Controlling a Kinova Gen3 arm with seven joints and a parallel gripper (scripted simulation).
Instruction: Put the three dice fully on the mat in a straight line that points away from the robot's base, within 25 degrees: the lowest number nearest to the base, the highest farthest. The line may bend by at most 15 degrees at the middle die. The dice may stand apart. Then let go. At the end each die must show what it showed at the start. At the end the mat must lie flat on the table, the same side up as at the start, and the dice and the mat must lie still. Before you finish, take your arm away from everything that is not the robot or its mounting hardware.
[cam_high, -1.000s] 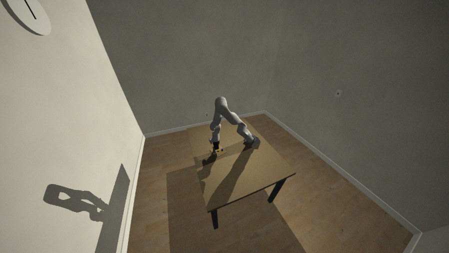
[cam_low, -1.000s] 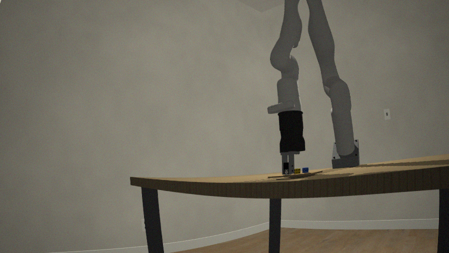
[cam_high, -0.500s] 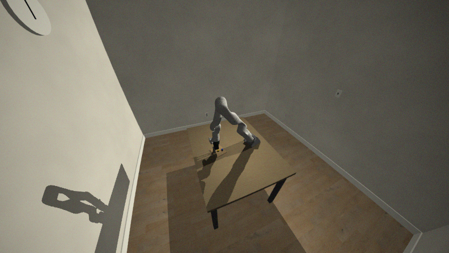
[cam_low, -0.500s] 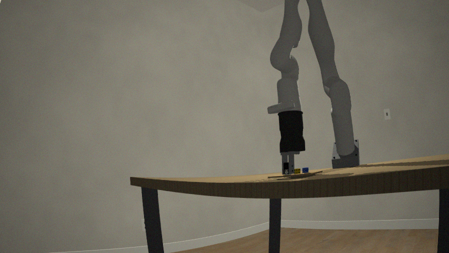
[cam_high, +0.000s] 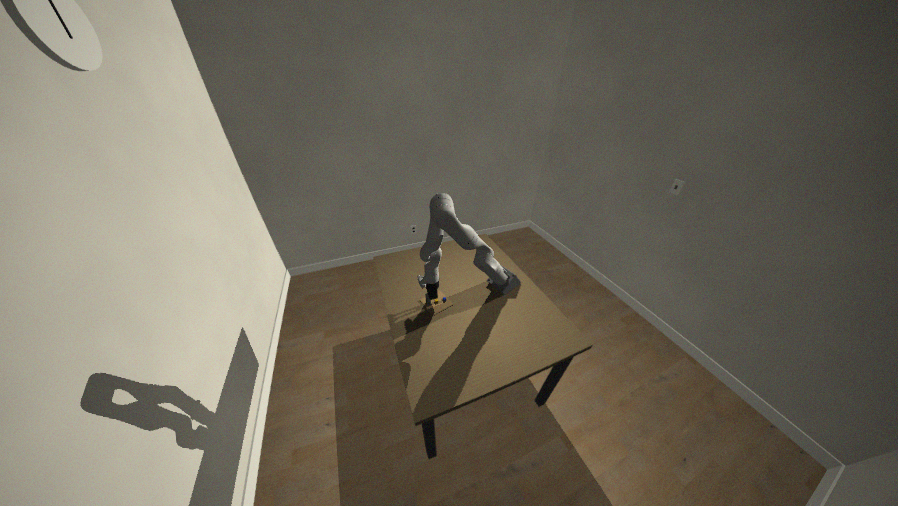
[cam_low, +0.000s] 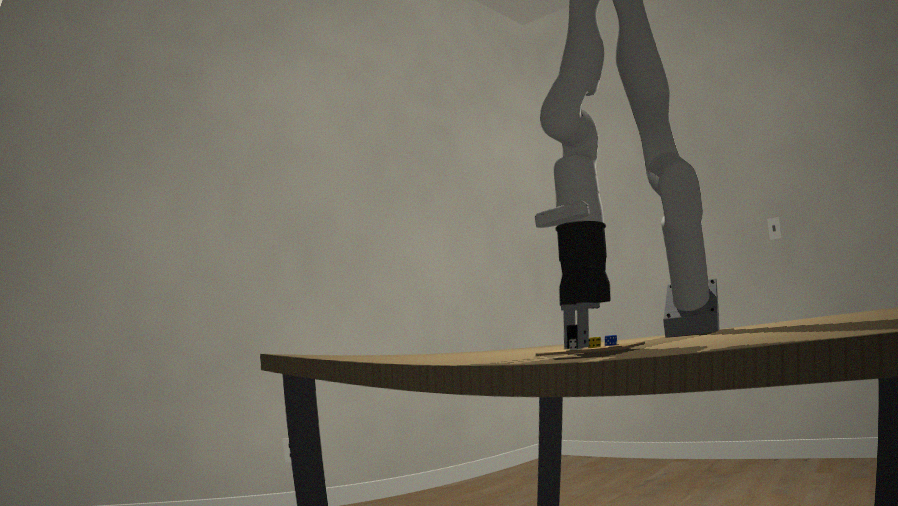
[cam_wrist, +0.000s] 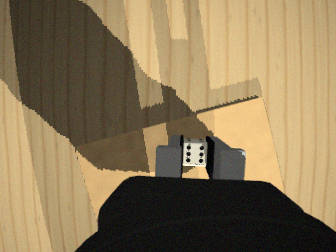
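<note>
Now: hand 10 mm above the white die. The rest, counted from my hand: blue die 100 mm behind, 10 mm to the left, 10 mm below; tan mat 50 mm behind, 20 mm below; yellow die 50 mm behind, 10 mm below.
</note>
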